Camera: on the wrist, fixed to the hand. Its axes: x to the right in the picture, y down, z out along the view.
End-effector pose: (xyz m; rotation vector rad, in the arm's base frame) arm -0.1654 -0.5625 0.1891 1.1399 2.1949 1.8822
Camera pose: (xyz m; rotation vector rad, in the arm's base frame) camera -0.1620 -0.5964 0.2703 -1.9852 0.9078 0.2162
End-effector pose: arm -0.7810 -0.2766 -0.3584 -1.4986 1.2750 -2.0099
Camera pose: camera -0.8467 -0.3032 -0.4107 0.6696 0.9818 0.5955
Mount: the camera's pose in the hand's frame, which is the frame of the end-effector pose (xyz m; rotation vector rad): 0.0134 0.0722 -0.0486 -0.0615 0.6295 -3.0252
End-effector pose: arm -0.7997 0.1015 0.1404 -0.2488 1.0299 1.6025
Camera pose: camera -0.8847 0.0787 0.1375 -1.3565 0.0243 -1.2937
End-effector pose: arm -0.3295 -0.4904 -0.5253 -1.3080 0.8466 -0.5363
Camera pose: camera -0.3681 -0.5154 -0.6004 0.9233 1.1051 2.0708
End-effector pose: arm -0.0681 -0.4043 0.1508 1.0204 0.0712 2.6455
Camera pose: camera -0.1287 -0.4661 0.1343 -0.4250 0.7454 -0.1081
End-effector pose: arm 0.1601 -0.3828 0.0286 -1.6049 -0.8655 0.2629
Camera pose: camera 0.2266 -0.4098 -0.0224 0.8807 -1.5956 -2.0745
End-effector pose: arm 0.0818 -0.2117 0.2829 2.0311 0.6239 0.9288
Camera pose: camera 0.0591 -0.2204 0.3675 -0.7919 2.2593 -0.5571
